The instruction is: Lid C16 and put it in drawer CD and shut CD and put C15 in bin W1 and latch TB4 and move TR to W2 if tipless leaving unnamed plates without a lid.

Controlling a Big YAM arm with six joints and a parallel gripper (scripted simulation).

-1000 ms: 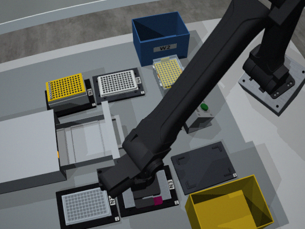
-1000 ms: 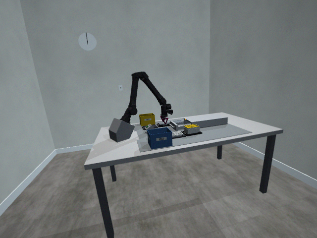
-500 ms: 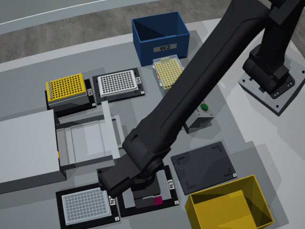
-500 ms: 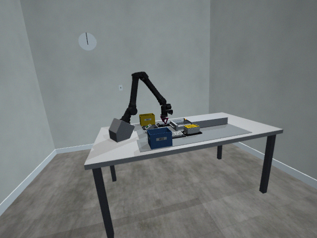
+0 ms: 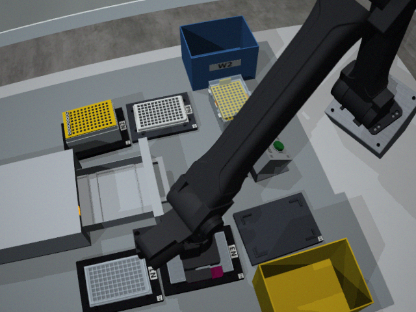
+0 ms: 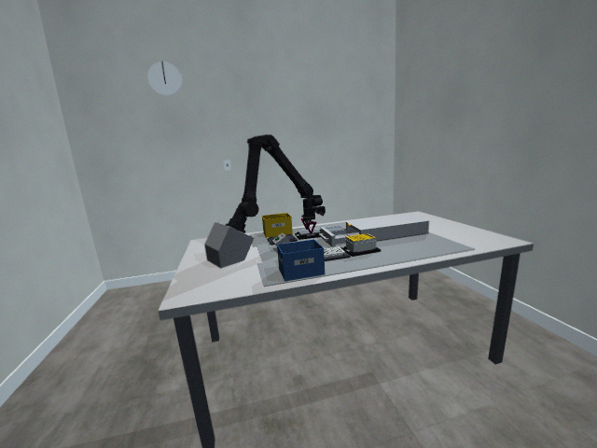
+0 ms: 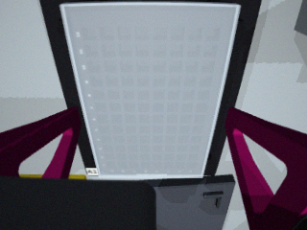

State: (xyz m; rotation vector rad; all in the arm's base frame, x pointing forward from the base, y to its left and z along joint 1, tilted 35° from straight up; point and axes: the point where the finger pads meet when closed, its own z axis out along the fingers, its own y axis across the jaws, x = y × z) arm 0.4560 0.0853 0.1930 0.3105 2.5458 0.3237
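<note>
Now: the plate lid 10 mm below my hand. Also, from my hand: nest n1: 170 mm ahead, 30 mm below, 20 mm to the right; then nest N3: 30 mm below; then black plate: 20 mm below.
</note>
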